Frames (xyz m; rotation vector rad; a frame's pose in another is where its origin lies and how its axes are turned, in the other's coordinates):
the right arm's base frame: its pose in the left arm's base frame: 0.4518 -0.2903 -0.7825 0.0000 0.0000 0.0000
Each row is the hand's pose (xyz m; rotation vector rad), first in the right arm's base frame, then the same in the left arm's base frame.
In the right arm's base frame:
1: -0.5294 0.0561 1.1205 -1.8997 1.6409 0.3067
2: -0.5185 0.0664 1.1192 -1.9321 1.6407 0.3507
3: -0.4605 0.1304 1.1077 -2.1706 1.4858 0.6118
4: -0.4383 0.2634 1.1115 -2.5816 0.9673 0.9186
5: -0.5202 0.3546 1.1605 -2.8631 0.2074 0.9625
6: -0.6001 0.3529 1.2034 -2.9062 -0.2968 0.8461
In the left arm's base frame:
1: -0.0776 -0.2342 0.3380 -1.8997 1.6409 0.3067
2: -0.0667 -0.2239 0.3367 -1.9321 1.6407 0.3507
3: -0.0087 -0.1599 0.3252 -2.1706 1.4858 0.6118
4: 0.0135 -0.0269 0.3290 -2.5816 0.9673 0.9186
5: -0.0684 0.0643 0.3780 -2.8631 0.2074 0.9625
6: -0.1483 0.0626 0.4209 -2.9062 -0.2968 0.8461

